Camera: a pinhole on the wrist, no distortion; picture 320 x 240 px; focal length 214.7 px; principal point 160.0 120.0 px. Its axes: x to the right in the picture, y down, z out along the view. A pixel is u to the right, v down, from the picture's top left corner.
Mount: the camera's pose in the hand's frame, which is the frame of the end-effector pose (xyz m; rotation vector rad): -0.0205 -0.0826 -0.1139 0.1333 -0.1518 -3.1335
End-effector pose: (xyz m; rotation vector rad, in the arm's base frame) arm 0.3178 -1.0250 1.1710 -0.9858 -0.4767 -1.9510
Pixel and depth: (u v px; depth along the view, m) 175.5 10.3 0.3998
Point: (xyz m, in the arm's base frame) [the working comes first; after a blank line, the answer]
In the camera's frame: 0.0289 -0.2043 0.3998

0.5945 -0.8991 1.2580
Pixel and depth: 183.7 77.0 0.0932
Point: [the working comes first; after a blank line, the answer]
In the camera's frame: 0.0103 -0.0187 0.0932

0.2724 -0.9900 1.1283
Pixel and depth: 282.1 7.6 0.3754
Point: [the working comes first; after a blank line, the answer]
In the camera's frame: 0.2135 -0.1965 0.3754

0.6227 -0.8213 1.0910
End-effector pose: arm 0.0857 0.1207 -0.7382 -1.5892 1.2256 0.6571
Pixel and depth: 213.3 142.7 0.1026
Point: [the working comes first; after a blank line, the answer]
In the camera's frame: 0.0255 0.0108 0.1026

0.1427 0.1305 -0.6557
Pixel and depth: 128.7 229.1 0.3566
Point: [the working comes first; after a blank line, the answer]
In the camera's frame: -0.0520 0.1812 0.3566

0.3352 0.3619 -0.7503
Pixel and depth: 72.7 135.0 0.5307
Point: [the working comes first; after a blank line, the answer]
In the camera's frame: -0.2158 0.0371 0.5307

0.2612 0.4610 -1.0005
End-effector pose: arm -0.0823 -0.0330 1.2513 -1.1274 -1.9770 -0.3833
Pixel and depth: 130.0 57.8 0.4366
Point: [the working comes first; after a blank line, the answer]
In the camera's frame: -0.0610 -0.1265 0.4366

-0.1683 0.2037 1.0481
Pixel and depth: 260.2 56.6 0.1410
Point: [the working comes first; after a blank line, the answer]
In the camera's frame: 0.0658 -0.0416 0.1410

-0.0867 -0.0952 1.1691
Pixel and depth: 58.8 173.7 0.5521
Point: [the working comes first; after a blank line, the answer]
In the camera's frame: -0.2602 0.1381 0.5521

-0.5045 0.2670 1.1257
